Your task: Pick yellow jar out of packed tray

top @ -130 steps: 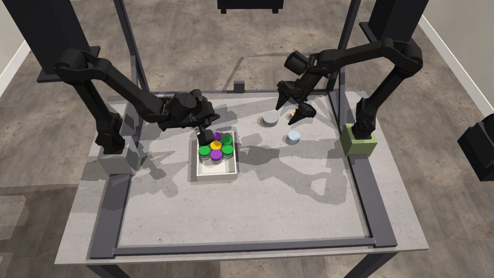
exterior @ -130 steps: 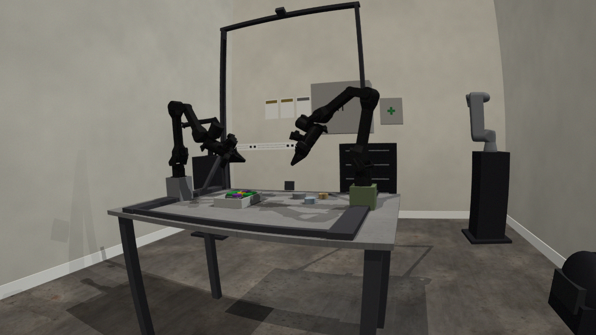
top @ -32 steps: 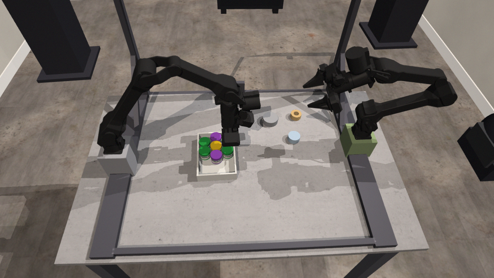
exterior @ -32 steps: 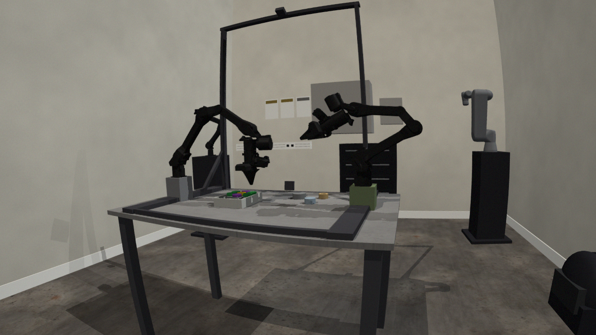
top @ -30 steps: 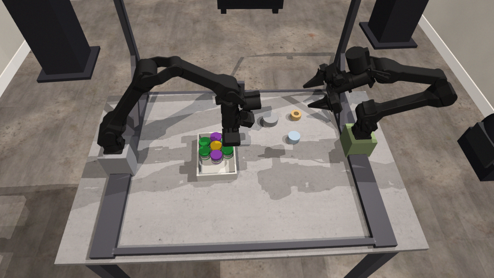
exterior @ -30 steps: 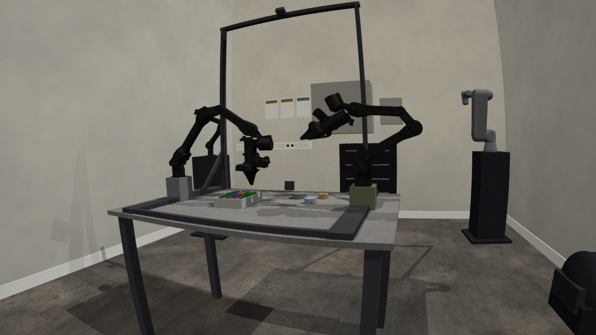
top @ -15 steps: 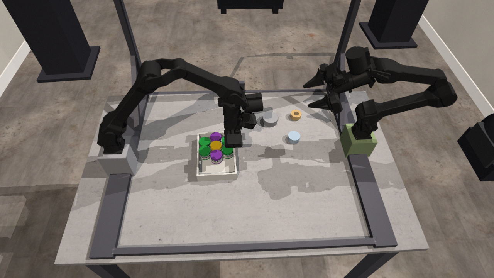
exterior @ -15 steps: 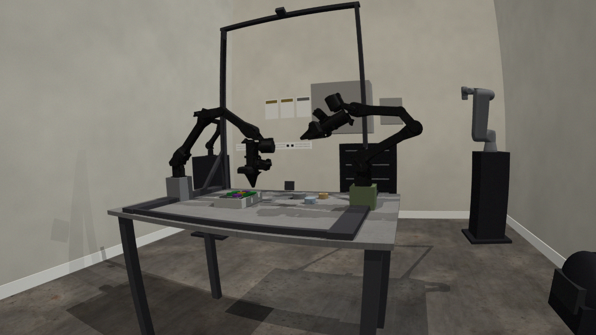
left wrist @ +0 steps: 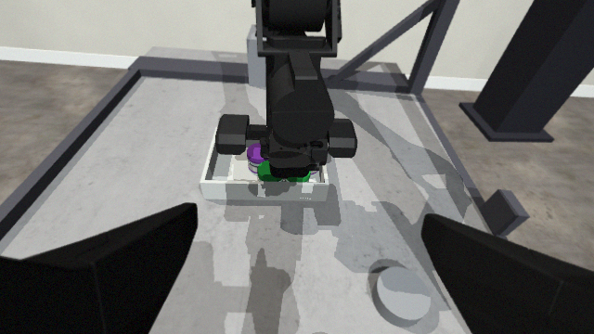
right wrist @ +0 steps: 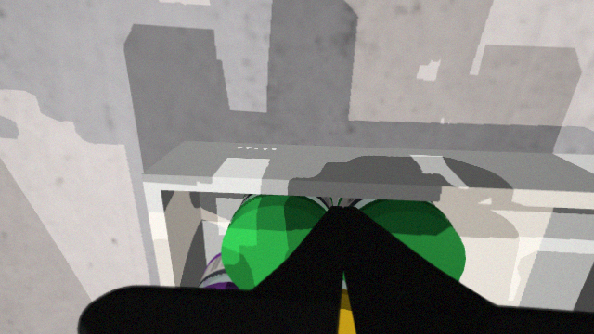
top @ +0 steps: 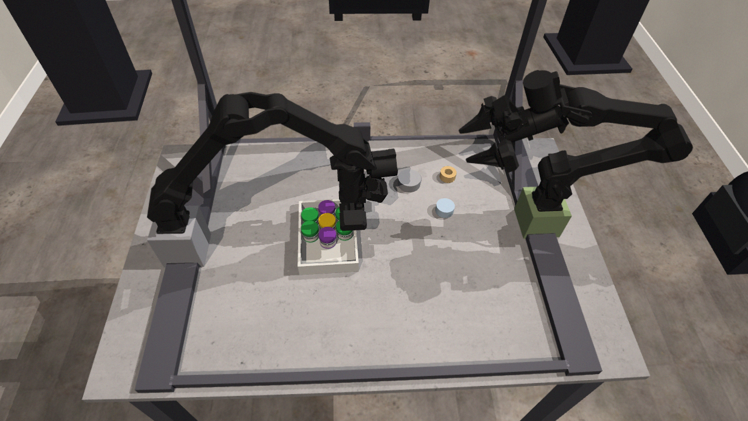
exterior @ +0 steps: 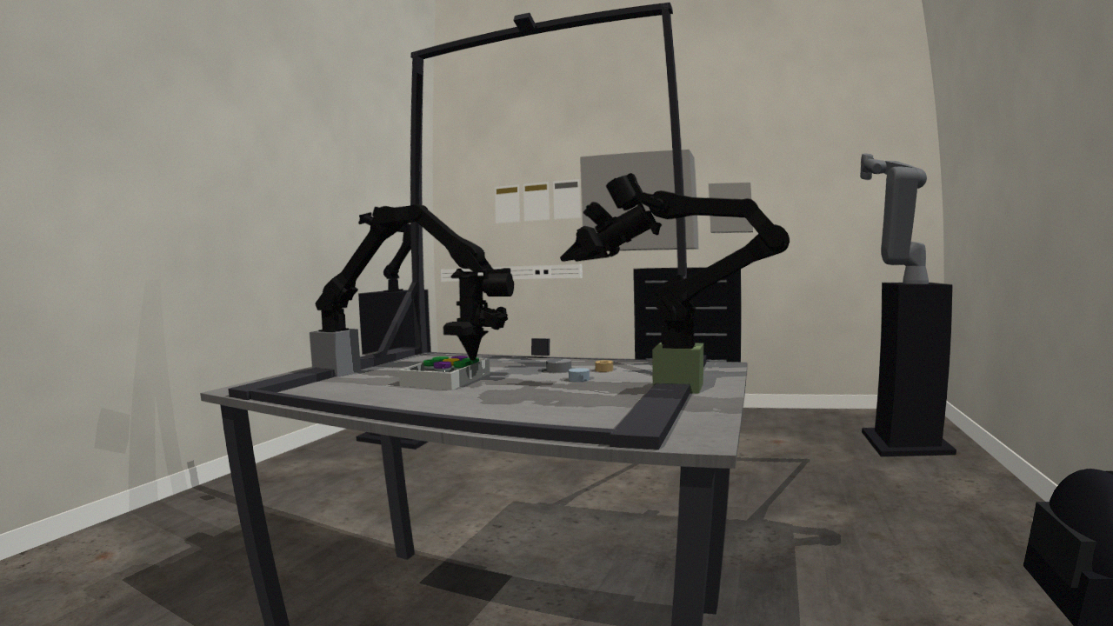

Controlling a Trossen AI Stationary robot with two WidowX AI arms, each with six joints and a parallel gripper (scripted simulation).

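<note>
Right now the yellow jar is 60 mm to the right of my right hand and 60 mm below it. Also, from my right hand: light blue disc (260 mm to the left, 70 mm below, 40 mm behind); tan ring (290 mm to the left, 160 mm behind, 70 mm below); grey disc (180 mm to the left, 140 mm behind, 70 mm below).
</note>
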